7 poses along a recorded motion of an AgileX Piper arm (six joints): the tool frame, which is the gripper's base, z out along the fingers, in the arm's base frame.
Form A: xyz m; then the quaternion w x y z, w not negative.
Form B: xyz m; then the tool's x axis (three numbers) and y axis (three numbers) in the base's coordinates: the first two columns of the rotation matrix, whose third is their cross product. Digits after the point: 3 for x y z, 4 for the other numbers.
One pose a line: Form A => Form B
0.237, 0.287, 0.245, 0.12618, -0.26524, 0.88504, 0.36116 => 0.237, 0.287, 0.245, -0.8275, -0.3784, -0.4149, -0.5606, 0.5984, 0.5723
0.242, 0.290, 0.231, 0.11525, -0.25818, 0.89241, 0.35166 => 0.242, 0.290, 0.231, -0.8401, -0.3797, -0.3873, -0.5419, 0.6194, 0.5681
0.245, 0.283, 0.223, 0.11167, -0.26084, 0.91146, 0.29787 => 0.245, 0.283, 0.223, -0.8390, -0.4090, -0.3590, -0.5420, 0.6865, 0.4847
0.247, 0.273, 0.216, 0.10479, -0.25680, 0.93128, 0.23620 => 0.247, 0.273, 0.216, -0.8461, -0.4288, -0.3165, -0.5278, 0.7565, 0.3861
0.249, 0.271, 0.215, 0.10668, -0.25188, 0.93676, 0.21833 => 0.249, 0.271, 0.215, -0.8504, -0.4253, -0.3098, -0.5185, 0.7778, 0.3553
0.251, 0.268, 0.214, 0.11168, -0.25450, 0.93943, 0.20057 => 0.251, 0.268, 0.214, -0.8455, -0.4334, -0.3119, -0.5230, 0.7900, 0.3200
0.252, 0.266, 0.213, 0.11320, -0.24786, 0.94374, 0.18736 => 0.252, 0.266, 0.213, -0.8515, -0.4254, -0.3065, -0.5103, 0.8069, 0.2975
